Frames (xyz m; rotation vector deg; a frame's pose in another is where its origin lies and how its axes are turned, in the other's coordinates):
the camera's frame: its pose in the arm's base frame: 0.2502 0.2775 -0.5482 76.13 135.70 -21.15
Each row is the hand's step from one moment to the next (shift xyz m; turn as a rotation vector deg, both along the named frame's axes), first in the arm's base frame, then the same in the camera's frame.
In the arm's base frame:
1: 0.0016 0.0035 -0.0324 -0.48 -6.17 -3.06
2: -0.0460 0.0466 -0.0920 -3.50 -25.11 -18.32
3: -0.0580 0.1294 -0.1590 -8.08 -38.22 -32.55
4: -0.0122 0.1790 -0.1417 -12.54 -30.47 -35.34
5: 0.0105 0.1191 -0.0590 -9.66 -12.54 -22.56
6: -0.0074 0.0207 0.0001 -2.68 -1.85 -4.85
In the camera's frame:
1: 0.0169 0.0043 0.0276 -3.00 -3.48 5.16
2: 0.0992 -0.0123 0.0525 -8.77 -15.27 25.85
3: 0.1981 0.0222 0.0751 -9.89 -25.44 42.90
4: 0.2059 0.0864 0.0491 -0.68 -25.19 41.23
5: 0.1120 0.0722 0.0053 5.54 -13.95 23.11
6: 0.0190 0.0043 -0.0102 2.11 -3.08 4.49

